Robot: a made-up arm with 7 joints.
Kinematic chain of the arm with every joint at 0, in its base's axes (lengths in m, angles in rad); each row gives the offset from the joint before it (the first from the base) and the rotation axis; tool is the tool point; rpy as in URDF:
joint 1: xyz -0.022 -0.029 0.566 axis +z
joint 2: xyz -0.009 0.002 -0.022 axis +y
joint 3: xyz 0.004 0 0.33 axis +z
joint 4: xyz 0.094 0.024 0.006 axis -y
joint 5: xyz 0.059 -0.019 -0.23 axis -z
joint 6: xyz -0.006 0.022 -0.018 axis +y
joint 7: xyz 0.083 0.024 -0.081 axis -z
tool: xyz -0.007 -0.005 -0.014 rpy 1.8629 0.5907 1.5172
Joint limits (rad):
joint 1: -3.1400..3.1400
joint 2: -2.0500..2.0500
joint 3: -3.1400..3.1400
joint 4: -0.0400..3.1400
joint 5: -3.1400..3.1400
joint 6: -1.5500..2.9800
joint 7: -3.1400..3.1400
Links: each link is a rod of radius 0.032 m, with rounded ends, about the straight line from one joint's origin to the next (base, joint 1, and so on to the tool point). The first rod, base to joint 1, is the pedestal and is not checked.
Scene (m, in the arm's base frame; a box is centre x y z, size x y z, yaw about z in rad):
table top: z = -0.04
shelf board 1: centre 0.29 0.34 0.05 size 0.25 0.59 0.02 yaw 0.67
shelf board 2: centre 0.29 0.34 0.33 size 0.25 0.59 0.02 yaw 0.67
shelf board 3: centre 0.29 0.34 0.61 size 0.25 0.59 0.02 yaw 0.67
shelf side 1: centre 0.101 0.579 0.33 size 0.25 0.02 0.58 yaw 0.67
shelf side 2: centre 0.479 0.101 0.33 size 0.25 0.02 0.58 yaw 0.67
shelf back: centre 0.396 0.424 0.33 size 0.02 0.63 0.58 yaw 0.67
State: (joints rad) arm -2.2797 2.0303 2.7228 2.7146 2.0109 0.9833 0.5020
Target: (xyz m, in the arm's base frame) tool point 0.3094 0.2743 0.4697
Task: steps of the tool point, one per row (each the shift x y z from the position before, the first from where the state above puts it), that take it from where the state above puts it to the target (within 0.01 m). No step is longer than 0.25 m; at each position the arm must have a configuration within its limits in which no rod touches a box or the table.
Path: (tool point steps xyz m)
1: -0.0036 -0.0240 0.0840
2: 0.0090 -0.0026 0.0904
3: 0.0236 0.0196 0.0888
4: 0.0386 0.0401 0.0785
5: 0.0523 0.0567 0.0601
6: 0.0624 0.0680 0.0356
7: 0.2293 -0.0402 -0.0291
8: 0.2026 0.0704 -0.0484
9: 0.1267 0.1474 -0.0607
10: 0.0284 0.1715 -0.0646
11: -0.0602 0.1418 -0.0604
12: -0.1131 0.0751 -0.0488
13: 0.0819 0.0677 0.0053
14: 0.0767 0.0579 -0.0053

